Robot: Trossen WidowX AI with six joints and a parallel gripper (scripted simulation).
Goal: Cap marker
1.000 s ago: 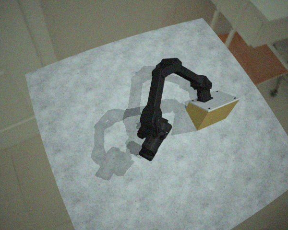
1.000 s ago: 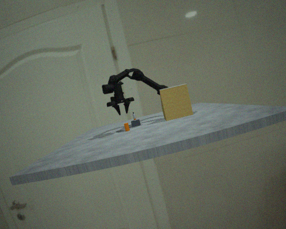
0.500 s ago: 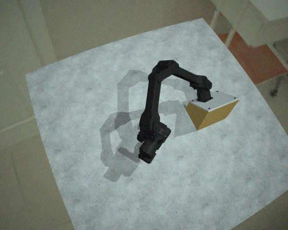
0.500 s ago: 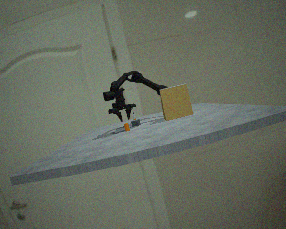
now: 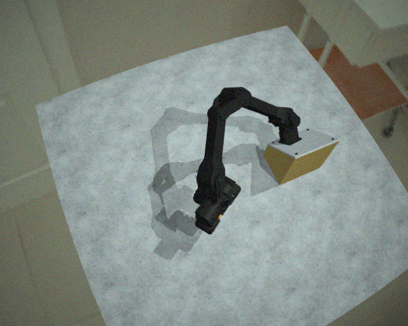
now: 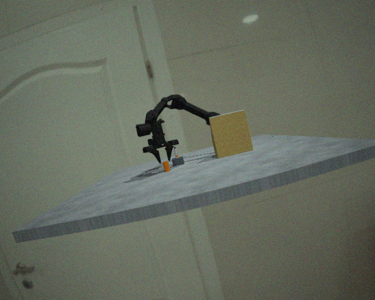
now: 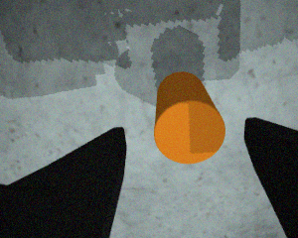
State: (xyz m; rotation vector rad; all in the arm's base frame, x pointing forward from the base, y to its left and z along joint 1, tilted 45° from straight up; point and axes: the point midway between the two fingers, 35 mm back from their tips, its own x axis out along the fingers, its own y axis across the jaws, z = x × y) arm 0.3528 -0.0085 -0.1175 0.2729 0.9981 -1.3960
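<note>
The orange cap lies 20 mm below my gripper tip. Also, from my gripper tip: grey holder block 140 mm to the right, 80 mm behind, 30 mm below.
</note>
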